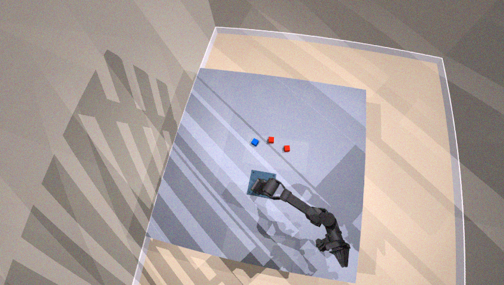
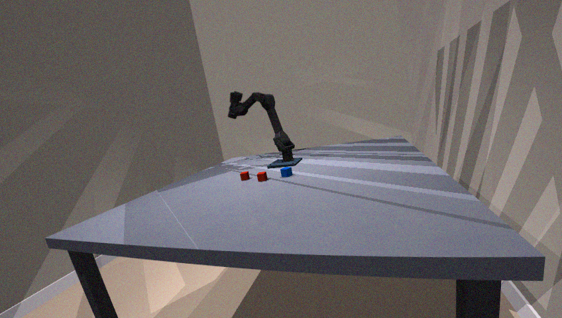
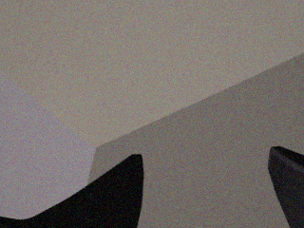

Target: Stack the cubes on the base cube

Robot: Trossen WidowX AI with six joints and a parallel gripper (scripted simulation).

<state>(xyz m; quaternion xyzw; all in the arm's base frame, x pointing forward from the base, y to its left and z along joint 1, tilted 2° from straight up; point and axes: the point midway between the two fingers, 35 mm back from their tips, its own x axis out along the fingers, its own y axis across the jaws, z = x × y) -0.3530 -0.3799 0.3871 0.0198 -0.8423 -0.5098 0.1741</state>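
Right now the blue cube is 690 mm ahead of my gripper tip, 410 mm to the left of it and 400 mm below it.
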